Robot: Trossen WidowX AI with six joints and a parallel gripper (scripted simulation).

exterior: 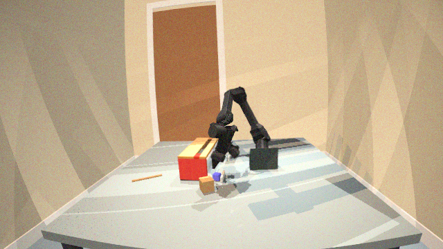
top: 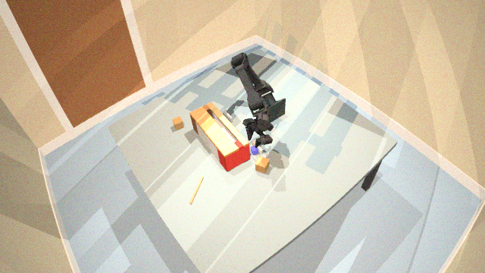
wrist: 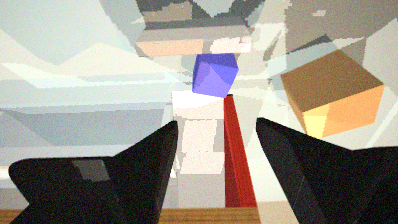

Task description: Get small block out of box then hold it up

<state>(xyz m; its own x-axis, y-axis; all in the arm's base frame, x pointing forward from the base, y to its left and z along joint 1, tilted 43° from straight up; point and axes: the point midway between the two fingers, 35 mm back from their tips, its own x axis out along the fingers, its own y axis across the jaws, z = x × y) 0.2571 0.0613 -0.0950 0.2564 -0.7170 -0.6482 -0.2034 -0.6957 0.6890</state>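
Now: gripper tip 5 cm above the block and 1 cm past it. The rest, counted from my gripper tip: thin wooden stick 36 cm ahead, 7 cm below, 4 cm to the right; long box 18 cm to the right, 3 cm ahead, 1 cm below.
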